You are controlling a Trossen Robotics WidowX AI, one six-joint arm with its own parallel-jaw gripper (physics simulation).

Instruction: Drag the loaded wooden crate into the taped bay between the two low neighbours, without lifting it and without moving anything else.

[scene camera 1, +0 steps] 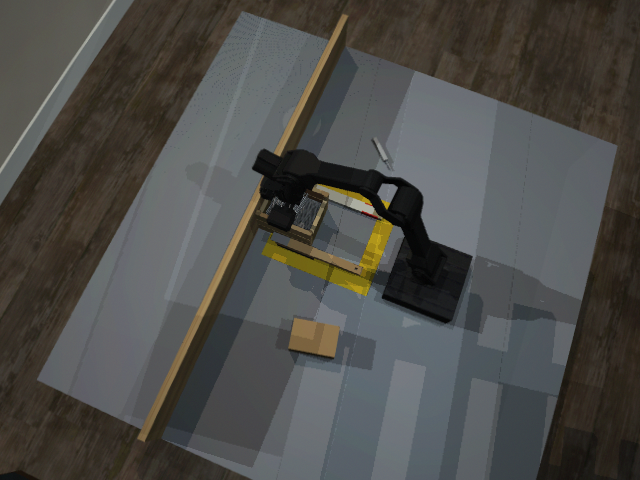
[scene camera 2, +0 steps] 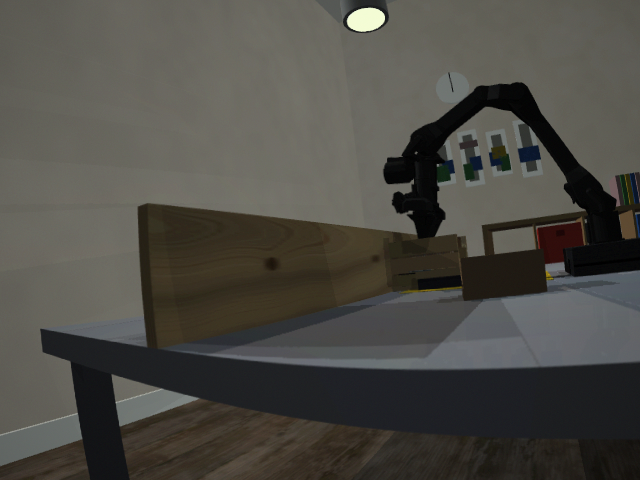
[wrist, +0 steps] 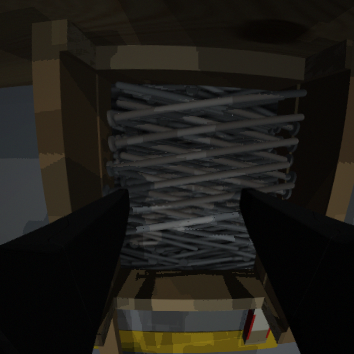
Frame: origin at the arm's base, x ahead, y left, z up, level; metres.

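Seen in the pictures: gripper, fingertip midpoint: (scene camera 1: 288, 206) (wrist: 185, 197); arm's base, link origin: (scene camera 1: 425, 273) (scene camera 2: 606, 242).
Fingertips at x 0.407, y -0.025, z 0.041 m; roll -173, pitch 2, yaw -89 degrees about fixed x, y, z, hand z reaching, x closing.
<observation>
Offsets run from my fingertips to a thing's top centre. "pt": to the spot under its first point.
The wooden crate @[0.009 m back, 0.007 m right, 0.016 m up] (scene camera 1: 319, 219) (scene camera 2: 423, 263) (wrist: 190, 303), loaded with grey nails @[pt 0.053 m back, 0.021 m right, 0.041 m down] (scene camera 1: 309, 212) (wrist: 200, 150), stands upright close to the long board, at the board end of the yellow taped bay (scene camera 1: 379, 240) (wrist: 180, 342). Low neighbours flank the bay: a flat wooden piece @[0.114 m back, 0.077 m left, 0.054 m down] (scene camera 1: 336, 259) and a white-and-red piece @[0.126 m back, 0.110 m right, 0.082 m down] (scene camera 1: 346, 201) (wrist: 259, 327). My gripper (scene camera 2: 427, 236) (wrist: 185, 197) is partly open and empty, pointing down over the crate. In the wrist view both fingertips show over the nails, between the side walls. In scene camera 2 the tips meet the crate's top rail, so their depth is hidden.
The long upright board (scene camera 1: 206, 304) (scene camera 2: 268, 268) runs behind the crate. A tan box @[0.194 m back, 0.293 m left, 0.037 m down] (scene camera 1: 313, 337) (scene camera 2: 504, 274) stands apart from the bay on the near side. A thin white tool @[0.177 m back, 0.297 m right, 0.085 m down] (scene camera 1: 381, 150) lies beyond the bay. The arm's black base (scene camera 1: 429, 304) is past the bay's closed end.
</observation>
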